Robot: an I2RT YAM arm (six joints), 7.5 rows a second.
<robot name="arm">
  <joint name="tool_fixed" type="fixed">
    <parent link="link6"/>
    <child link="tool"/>
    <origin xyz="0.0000 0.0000 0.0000" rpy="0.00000 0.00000 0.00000"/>
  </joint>
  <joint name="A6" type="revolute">
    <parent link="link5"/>
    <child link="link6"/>
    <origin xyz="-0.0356 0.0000 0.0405" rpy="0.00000 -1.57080 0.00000"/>
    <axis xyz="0 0 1"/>
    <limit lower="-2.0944" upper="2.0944"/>
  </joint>
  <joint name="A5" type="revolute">
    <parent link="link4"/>
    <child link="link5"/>
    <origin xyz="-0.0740 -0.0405 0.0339" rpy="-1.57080 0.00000 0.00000"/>
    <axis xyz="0 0 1"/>
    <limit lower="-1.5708" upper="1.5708"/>
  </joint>
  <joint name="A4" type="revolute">
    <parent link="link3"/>
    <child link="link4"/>
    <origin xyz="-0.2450 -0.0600 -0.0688" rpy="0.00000 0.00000 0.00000"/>
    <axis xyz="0 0 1"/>
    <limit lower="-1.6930" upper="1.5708"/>
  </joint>
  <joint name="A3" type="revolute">
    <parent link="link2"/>
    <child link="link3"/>
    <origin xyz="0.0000 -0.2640 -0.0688" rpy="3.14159 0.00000 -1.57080"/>
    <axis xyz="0 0 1"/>
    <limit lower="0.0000" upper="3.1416"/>
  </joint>
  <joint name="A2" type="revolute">
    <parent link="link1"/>
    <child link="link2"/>
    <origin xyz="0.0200 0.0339 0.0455" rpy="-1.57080 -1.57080 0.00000"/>
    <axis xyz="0 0 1"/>
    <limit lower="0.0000" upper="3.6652"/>
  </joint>
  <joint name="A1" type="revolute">
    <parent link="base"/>
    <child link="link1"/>
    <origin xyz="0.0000 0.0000 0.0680" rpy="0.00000 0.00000 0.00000"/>
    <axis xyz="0 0 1"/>
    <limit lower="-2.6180" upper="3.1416"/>
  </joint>
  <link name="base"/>
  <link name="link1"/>
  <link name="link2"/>
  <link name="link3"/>
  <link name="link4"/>
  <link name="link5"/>
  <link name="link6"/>
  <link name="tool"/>
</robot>
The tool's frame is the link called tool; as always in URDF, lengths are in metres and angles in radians.
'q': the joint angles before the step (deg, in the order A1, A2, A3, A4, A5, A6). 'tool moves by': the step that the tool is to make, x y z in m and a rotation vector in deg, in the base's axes. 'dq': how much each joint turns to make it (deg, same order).
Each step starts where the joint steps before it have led.
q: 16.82, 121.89, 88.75, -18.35, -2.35, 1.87
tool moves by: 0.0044, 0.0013, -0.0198, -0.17, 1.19, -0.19
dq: -0.01, 2.77, 0.00, 1.59, -0.03, 0.26
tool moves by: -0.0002, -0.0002, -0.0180, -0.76, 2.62, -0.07
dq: -0.02, 2.12, -0.16, -0.44, 0.01, 0.06
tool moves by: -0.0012, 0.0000, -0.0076, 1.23, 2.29, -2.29
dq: 0.02, 0.86, 0.01, -0.86, -0.24, 2.95
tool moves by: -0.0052, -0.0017, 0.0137, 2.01, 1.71, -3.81
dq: -0.02, -2.16, 0.00, -3.01, 0.00, 4.50
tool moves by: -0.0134, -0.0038, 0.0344, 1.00, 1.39, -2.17
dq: 0.03, -5.33, 0.01, -6.26, -0.01, 2.59
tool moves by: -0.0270, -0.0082, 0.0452, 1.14, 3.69, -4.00
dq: 0.00, -7.59, 0.03, -10.62, 0.10, 4.55
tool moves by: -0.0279, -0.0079, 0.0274, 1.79, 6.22, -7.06
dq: 0.07, -5.37, -0.06, -10.40, -0.09, 7.95
